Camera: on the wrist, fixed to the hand. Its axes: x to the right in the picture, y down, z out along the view.
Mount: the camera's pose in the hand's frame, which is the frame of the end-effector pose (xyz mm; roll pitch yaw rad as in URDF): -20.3 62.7 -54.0 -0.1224 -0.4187 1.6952
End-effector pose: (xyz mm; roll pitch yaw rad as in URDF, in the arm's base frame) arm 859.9 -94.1 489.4 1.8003 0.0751 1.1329
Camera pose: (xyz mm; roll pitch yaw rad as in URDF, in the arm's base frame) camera 818.9 -91.2 564.1 3.0954 -0.9216 -0.5269
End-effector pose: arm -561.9 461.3 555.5 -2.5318 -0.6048 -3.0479
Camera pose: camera -548.2 545.3 550.8 -2.3591 0.8722 2.3188
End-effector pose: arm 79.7 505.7 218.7 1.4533 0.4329 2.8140
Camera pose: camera 55.3 449.6 278.0 2.2055 -1.1387 2.0240
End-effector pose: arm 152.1 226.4 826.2 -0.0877 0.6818 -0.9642
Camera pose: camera 169.2 303.0 793.0 0.6118 -0.3302 0.4824
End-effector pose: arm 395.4 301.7 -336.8 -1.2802 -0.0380 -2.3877
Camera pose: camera 385.0 338.2 -413.1 0.0018 0.8569 -0.6872
